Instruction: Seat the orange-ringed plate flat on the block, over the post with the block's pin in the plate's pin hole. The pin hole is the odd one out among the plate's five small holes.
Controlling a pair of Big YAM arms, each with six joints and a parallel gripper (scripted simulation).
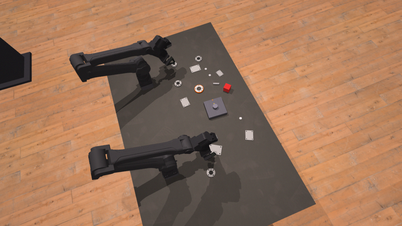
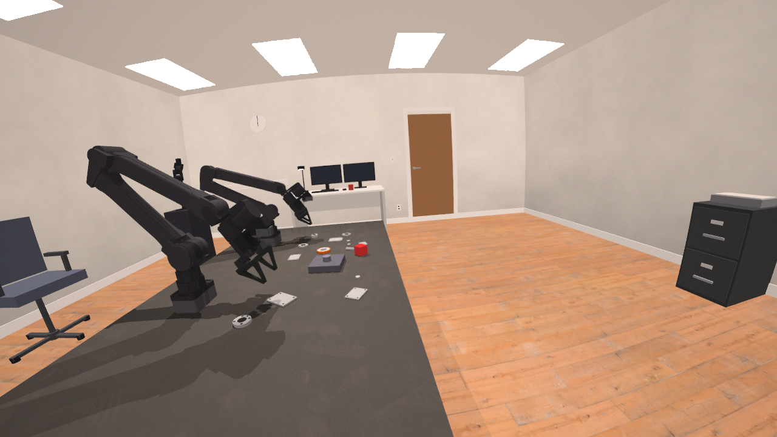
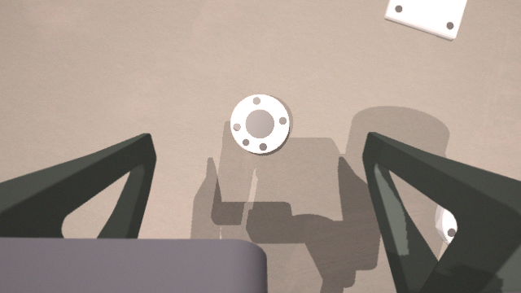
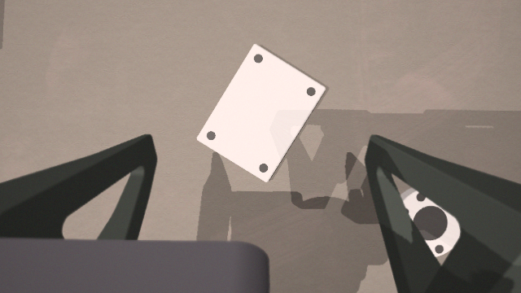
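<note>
My left hand is 120 mm short of the orange-ringed plate, 260 mm to the left of it and 90 mm above it. Also, from my left hand: red cube (300 mm ahead, 330 mm to the right, 70 mm below); then small rod (250 mm ahead, 260 mm to the right, 90 mm below); then grey block (180 mm ahead, 410 mm to the right, 70 mm below).
</note>
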